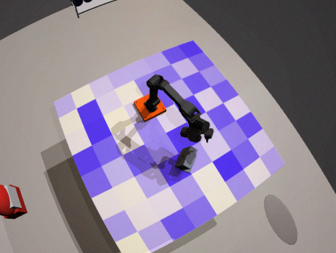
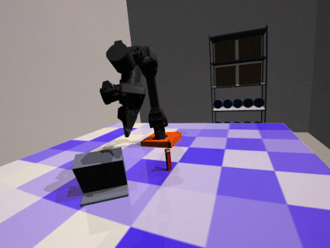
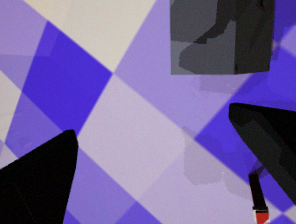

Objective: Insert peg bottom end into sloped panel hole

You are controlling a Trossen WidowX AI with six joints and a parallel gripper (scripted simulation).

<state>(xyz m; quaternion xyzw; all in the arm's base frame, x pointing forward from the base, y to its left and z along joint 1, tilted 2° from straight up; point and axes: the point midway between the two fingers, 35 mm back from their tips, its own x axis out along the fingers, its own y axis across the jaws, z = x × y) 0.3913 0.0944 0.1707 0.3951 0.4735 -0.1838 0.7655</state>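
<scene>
My gripper tip is now 140 mm past the red peg, 50 mm to the right of it and 120 mm above it. Round my gripper tip: grey sloped panel: 20 mm ahead, 90 mm to the right, 110 mm below.
</scene>
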